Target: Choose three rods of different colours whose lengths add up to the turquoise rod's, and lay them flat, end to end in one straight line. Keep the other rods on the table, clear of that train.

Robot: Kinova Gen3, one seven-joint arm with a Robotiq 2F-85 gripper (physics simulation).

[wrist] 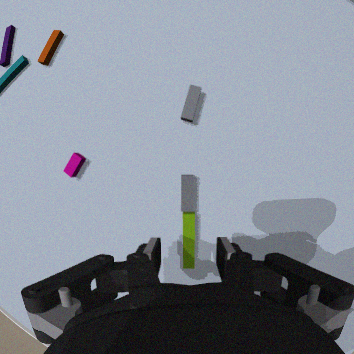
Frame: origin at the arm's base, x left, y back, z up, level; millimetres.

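Where they show: gripper, between the fingertips: [188,249].
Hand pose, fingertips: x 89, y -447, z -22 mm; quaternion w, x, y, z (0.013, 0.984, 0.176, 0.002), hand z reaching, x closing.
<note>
Each offset is from my fingertips to the top centre of the thing. "*": to the spot under its first point. Level surfaces: height alone.
A grey rod @(dx -14, dy +36, dz -26 mm) [188,193] and a lime green rod @(dx +2, dy -3, dz -26 mm) [188,235] lie flat in one line, end to end, with no clear gap between them. My gripper [188,249] is open and empty; its fingers stand apart on either side of the green rod, above the table. A second grey rod @(dx -36, dy +108, dz -26 mm) [191,103] lies slightly slanted beyond the first. A short magenta rod @(dx -118, dy +24, dz -26 mm) [74,164] lies at the left, tilted to that line. At the upper left are an orange rod @(dx -201, dy +130, dz -26 mm) [51,47], a purple rod @(dx -284, dy +129, dz -26 mm) [7,45] and the turquoise rod @(* dx -242, dy +92, dz -29 mm) [12,73], which is cut off by the view's left edge.
The pale table top @(dz -36 mm) [280,125] carries the rods. Its curved edge shows at the lower left, with brown floor [15,335] beyond. Shadows of the arm fall on the table right of the green rod.
</note>
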